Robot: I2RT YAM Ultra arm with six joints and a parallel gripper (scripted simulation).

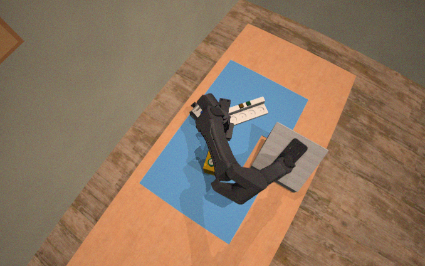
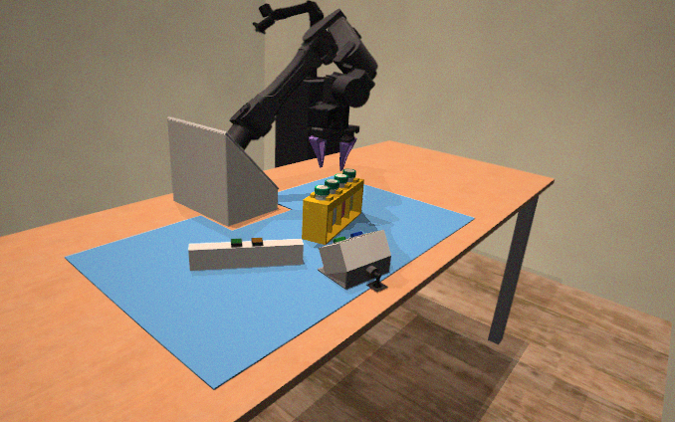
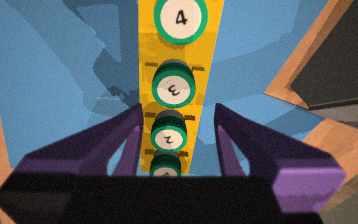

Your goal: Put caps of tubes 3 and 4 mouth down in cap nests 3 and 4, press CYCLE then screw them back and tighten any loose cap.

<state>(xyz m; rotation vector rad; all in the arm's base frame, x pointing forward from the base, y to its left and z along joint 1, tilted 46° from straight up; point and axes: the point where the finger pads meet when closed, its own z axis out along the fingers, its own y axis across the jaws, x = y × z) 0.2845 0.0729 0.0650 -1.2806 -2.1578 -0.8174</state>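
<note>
Now: the cap 3 40 mm below my hand. Also, from my hand: cap 4 (20 mm ahead, 50 mm to the right, 40 mm below); then blue key (160 mm ahead, 80 mm to the right, 90 mm below); then cap 2 (20 mm behind, 50 mm to the left, 40 mm below).
</note>
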